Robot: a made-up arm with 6 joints. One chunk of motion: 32 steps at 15 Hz.
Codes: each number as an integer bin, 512 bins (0 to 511) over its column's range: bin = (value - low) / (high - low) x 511, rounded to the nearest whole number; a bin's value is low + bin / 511 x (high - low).
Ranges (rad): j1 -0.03..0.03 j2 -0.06..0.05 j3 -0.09..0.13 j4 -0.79..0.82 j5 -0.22..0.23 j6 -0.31..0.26
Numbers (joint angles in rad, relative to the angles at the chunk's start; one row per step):
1: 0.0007 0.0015 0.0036 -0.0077 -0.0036 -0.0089
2: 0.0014 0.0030 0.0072 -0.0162 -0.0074 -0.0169
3: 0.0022 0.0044 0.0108 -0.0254 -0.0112 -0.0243
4: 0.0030 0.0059 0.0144 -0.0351 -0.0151 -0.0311
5: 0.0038 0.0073 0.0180 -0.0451 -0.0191 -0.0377
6: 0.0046 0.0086 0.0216 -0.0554 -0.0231 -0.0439
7: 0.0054 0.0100 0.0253 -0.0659 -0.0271 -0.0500
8: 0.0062 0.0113 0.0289 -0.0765 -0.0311 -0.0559
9: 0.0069 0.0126 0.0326 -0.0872 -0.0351 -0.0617
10: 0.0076 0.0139 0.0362 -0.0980 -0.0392 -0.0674
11: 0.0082 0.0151 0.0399 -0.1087 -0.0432 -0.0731
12: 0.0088 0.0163 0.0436 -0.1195 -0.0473 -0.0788
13: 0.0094 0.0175 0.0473 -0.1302 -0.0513 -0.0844
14: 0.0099 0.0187 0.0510 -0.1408 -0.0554 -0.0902
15: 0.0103 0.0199 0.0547 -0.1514 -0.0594 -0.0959
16: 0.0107 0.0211 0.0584 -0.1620 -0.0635 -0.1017
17: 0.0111 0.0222 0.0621 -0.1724 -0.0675 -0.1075
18: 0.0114 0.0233 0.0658 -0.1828 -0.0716 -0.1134
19: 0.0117 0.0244 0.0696 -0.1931 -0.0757 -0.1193
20: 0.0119 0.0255 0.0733 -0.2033 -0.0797 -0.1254
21: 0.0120 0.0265 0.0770 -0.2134 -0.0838 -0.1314
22: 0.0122 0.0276 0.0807 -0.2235 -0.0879 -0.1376
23: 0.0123 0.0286 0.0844 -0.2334 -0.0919 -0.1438
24: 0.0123 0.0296 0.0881 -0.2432 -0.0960 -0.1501
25: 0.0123 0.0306 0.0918 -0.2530 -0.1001 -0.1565
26: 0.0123 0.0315 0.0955 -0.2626 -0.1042 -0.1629
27: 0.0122 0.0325 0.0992 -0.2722 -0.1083 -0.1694
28: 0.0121 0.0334 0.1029 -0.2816 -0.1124 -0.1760
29: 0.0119 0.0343 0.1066 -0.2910 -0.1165 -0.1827
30: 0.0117 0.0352 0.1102 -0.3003 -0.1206 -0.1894
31: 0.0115 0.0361 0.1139 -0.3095 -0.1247 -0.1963
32: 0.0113 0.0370 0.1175 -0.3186 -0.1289 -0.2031
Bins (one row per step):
1: 261 286 217 248 246 270
2: 267 293 226 246 241 263
3: 274 299 234 243 237 256
4: 281 306 242 240 233 250
5: 288 313 251 236 228 244
6: 295 319 259 233 224 239
7: 301 325 268 230 219 233
8: 308 331 276 226 215 228
9: 314 337 285 223 210 223
10: 320 343 293 220 205 217
11: 325 349 302 216 201 212
12: 330 354 310 213 196 207
13: 336 360 319 209 192 202
14: 340 366 328 206 187 197
15: 343 371 336 203 182 192
16: 347 377 345 199 178 187
17: 350 382 353 196 173 182
18: 353 387 362 193 169 176
19: 355 392 371 189 164 171
20: 357 397 379 186 159 165
21: 358 402 388 183 155 160
22: 359 407 396 180 150 155
23: 360 412 405 177 145 149
24: 360 416 414 174 141 143
25: 360 421 422 170 136 138
26: 360 425 431 167 131 132
27: 359 430 439 164 127 126
28: 359 434 448 161 122 120
29: 357 438 457 158 118 114
30: 355 442 465 155 113 108
31: 353 446 474 153 108 102
32: 352 451 482 150 103 96

